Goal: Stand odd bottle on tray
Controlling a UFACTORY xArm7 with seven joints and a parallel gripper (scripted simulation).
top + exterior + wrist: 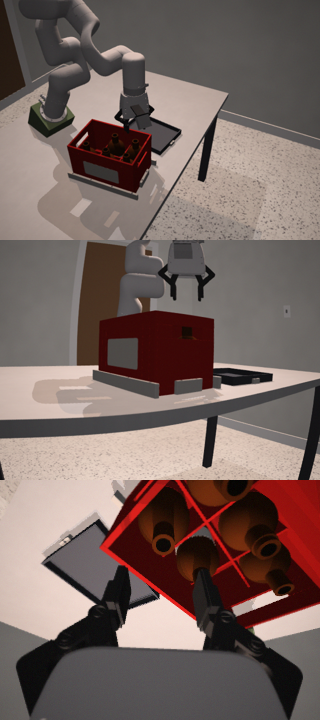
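The red crate lies 16 cm below my hand, 9 cm behind it and 5 cm to the right of it. Round my hand: black tray: 24 cm to the left, 23 cm below, 4 cm behind.
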